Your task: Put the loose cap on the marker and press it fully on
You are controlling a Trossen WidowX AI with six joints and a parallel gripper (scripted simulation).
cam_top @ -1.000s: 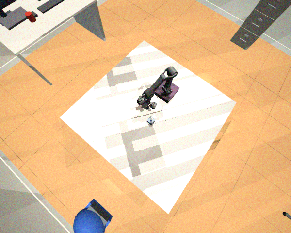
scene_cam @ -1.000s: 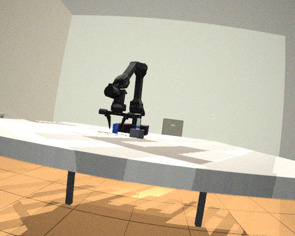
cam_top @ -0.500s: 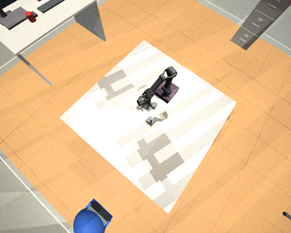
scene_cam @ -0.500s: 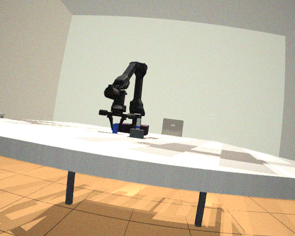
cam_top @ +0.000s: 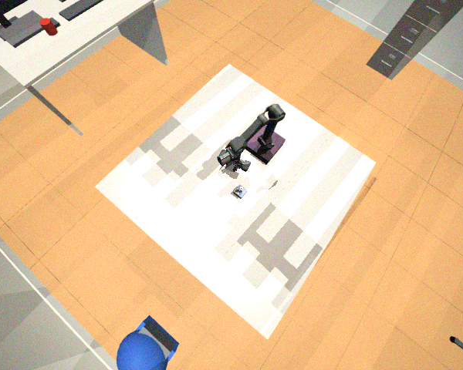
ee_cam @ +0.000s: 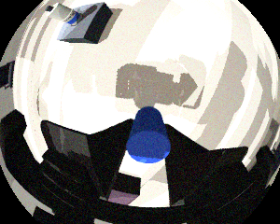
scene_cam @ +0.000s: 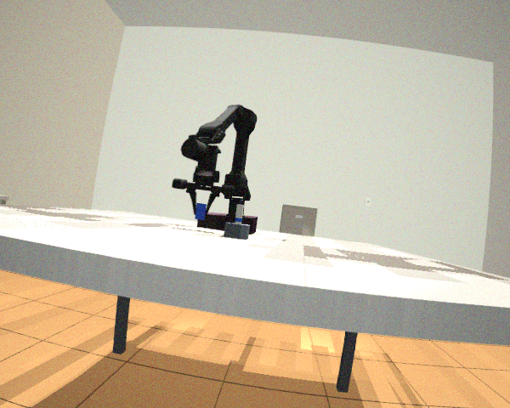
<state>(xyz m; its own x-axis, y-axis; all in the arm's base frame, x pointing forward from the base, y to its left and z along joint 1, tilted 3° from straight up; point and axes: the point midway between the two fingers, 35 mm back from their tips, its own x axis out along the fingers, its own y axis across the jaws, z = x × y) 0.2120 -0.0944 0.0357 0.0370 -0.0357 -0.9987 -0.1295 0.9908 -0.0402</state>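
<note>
Right now the grey holder block is 120 mm to the left of my gripper tip, 110 mm ahead of it and 30 mm below it. Round my gripper tip: blue cap (10 mm above).
</note>
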